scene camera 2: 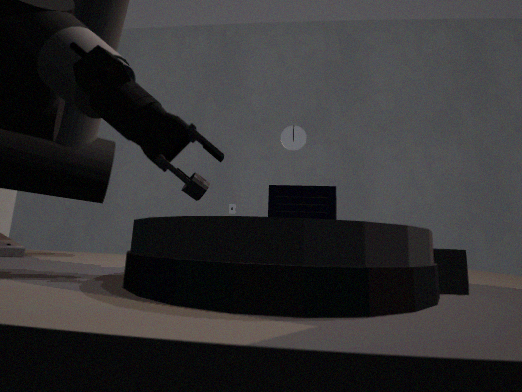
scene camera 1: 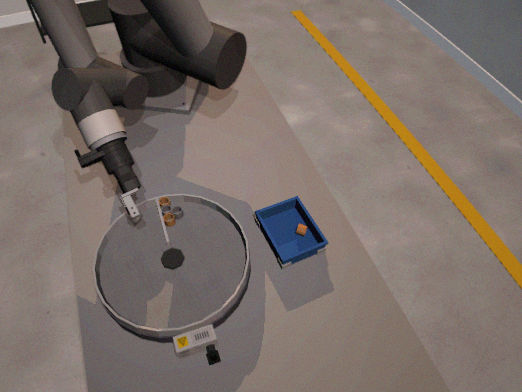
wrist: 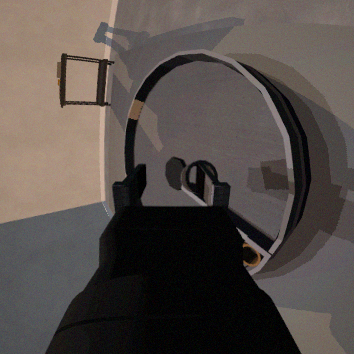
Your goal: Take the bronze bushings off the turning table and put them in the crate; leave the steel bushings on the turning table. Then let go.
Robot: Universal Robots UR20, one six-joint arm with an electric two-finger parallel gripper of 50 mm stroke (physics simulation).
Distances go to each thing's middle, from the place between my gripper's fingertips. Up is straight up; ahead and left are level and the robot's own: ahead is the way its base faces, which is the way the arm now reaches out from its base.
Right now my hand is 140 mm short of the turning table (scene camera 2: 270,266), 50 mm to the right of it and 110 mm above it. Also, from my hand: blue crate (scene camera 1: 279,222) 160 mm ahead, 400 mm to the left, 130 mm below.
